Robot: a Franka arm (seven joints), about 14 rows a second.
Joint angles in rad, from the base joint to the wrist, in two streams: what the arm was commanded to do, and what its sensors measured. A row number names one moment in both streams.
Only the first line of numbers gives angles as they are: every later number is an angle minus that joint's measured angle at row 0.
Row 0, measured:
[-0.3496, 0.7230, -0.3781, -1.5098, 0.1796, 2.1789, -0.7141]
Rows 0 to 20, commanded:
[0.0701, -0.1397, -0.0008, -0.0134, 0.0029, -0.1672, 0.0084]
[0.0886, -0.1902, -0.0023, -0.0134, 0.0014, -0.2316, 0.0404]
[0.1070, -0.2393, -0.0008, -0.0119, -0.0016, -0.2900, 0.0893]
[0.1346, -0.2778, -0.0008, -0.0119, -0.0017, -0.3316, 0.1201]
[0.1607, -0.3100, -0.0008, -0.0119, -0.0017, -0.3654, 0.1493]
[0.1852, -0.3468, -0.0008, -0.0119, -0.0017, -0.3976, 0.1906]
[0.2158, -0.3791, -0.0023, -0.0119, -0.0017, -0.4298, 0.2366]
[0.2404, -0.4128, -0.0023, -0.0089, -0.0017, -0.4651, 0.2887]
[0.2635, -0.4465, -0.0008, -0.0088, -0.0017, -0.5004, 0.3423]
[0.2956, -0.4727, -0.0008, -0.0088, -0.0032, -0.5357, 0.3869]
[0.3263, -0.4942, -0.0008, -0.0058, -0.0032, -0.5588, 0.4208]
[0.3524, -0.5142, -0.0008, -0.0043, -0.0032, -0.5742, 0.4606]
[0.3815, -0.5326, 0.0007, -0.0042, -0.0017, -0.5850, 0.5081]
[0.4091, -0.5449, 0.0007, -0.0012, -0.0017, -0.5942, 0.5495]
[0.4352, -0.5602, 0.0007, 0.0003, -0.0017, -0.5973, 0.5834]
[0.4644, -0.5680, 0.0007, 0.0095, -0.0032, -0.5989, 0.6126]
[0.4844, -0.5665, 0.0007, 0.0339, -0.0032, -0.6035, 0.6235]
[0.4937, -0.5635, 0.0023, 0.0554, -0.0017, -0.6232, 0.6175]
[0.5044, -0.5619, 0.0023, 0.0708, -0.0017, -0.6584, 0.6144]
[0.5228, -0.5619, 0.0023, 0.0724, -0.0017, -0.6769, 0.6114]
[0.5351, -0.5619, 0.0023, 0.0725, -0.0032, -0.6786, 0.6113]
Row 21, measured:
[0.5075, -0.5582, 0.0127, 0.0567, -0.0004, -0.6457, 0.6020]
